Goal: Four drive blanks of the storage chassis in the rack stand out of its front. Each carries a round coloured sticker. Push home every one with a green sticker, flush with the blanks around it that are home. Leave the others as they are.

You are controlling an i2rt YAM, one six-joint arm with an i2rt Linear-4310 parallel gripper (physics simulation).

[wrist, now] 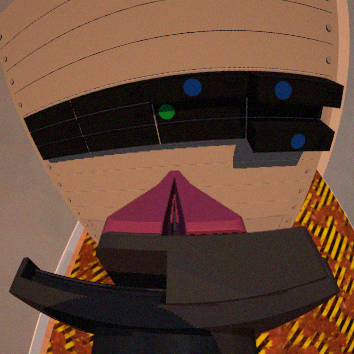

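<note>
The black storage chassis spans the upper middle of the wrist view. The green sticker (166,111) sits at the left of a middle-row blank (210,111), which looks level with its left and lower neighbours; its top edge is shaded. The blank above it, with a blue sticker (192,87), stands out. At the right, an upper blank with a blue sticker (283,90) and a lower blank with a blue sticker (298,141) stand out clearly. My gripper (173,177) is shut and empty, its magenta tips below the chassis and apart from it in the view.
Tan rack panels (175,47) with screws lie above the chassis, and more tan panels (85,182) lie below it. A grey shadow falls under the lower right blank. An orange floor with yellow and black stripes (320,220) shows at the lower right and lower left.
</note>
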